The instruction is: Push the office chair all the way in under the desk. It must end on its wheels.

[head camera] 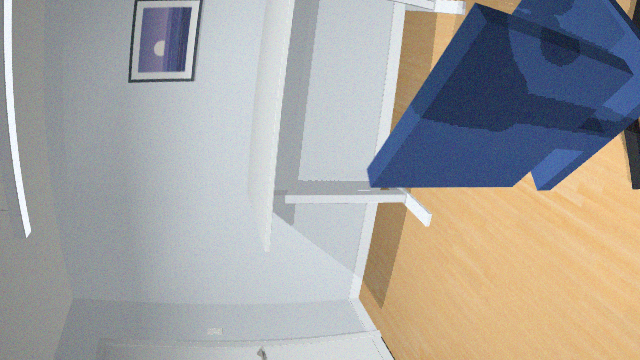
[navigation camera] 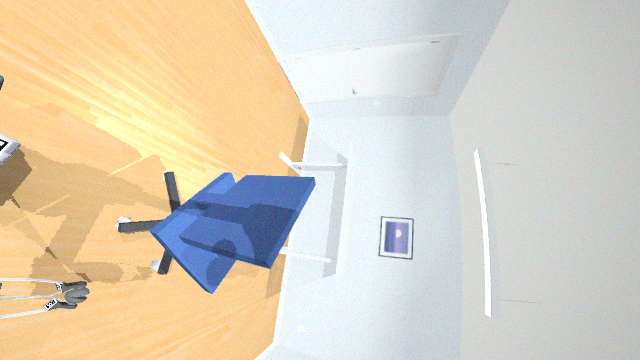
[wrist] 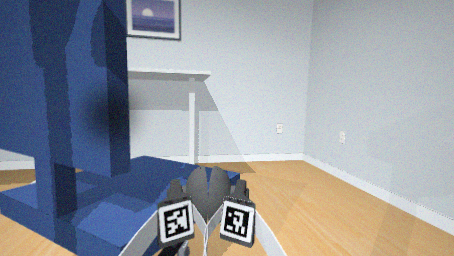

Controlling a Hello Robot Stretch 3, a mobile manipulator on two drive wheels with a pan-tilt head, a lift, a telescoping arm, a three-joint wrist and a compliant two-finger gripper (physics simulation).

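Note:
The blue office chair is upright on its dark star base. Its backrest faces me, and its seat extends beyond it toward the desk. The white desk stands against the wall beyond the chair. The backrest overlaps part of the desk in the head and navigation views, and the seat's far edge relative to the desktop is hard to judge. My gripper is shut, with its fingertips together and nothing between them. It is low behind the chair, toward its right side in the wrist view, apart from the base.
A side wall with an outlet runs along the right of the wrist view. A framed picture hangs above the desk. A white door is in another wall. The desk foot sticks out over the floor.

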